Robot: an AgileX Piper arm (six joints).
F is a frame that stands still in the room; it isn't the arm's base.
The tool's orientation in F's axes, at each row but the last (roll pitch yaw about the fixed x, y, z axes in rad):
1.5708, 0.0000, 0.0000
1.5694, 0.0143, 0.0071
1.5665, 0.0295, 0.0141
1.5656, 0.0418, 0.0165
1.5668, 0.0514, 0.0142
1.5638, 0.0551, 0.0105
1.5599, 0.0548, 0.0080
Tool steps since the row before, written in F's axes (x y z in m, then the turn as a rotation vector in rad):
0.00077, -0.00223, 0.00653, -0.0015, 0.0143, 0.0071
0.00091, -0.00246, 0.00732, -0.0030, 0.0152, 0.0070
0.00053, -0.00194, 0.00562, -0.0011, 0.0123, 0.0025
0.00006, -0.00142, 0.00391, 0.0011, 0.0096, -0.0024
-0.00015, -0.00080, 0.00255, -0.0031, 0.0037, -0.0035
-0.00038, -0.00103, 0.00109, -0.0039, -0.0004, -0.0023
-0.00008, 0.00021, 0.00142, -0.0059, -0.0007, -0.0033
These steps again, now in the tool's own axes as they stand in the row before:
0.00077, 0.00653, 0.00223, -0.0015, 0.0071, -0.0143
0.00079, 0.00733, 0.00248, -0.0030, 0.0070, -0.0152
0.00034, 0.00562, 0.00197, -0.0010, 0.0025, -0.0123
-0.00013, 0.00390, 0.00144, 0.0014, -0.0023, -0.0096
-0.00029, 0.00254, 0.00081, -0.0029, -0.0036, -0.0038
-0.00045, 0.00106, 0.00103, -0.0038, -0.0025, 0.0003
-0.00016, 0.00142, -0.00020, -0.0057, -0.0036, 0.0006

